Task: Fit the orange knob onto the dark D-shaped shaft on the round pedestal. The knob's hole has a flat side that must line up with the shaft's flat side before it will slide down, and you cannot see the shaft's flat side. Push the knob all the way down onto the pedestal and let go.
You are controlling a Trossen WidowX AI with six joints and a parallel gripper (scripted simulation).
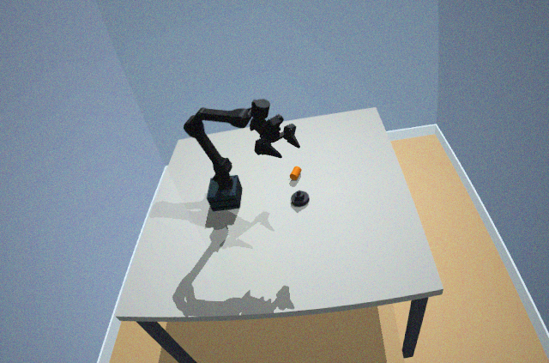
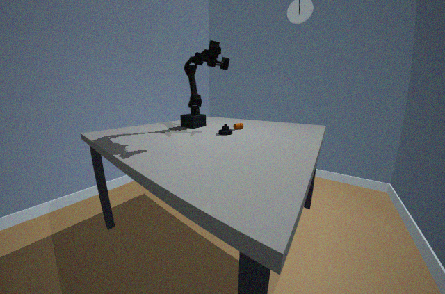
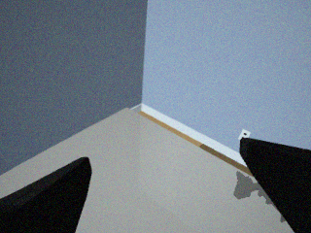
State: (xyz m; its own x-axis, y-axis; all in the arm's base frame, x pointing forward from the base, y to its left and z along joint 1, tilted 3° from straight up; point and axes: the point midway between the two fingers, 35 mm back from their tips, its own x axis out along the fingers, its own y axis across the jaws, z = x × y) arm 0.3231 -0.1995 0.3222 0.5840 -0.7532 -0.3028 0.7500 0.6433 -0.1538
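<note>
Right now my gripper tip is 2 cm past the orange knob, 32 cm to the right of it and 37 cm above it. Also, from my gripper tip: round pedestal (1 cm behind, 14 cm to the left, 36 cm below).
</note>
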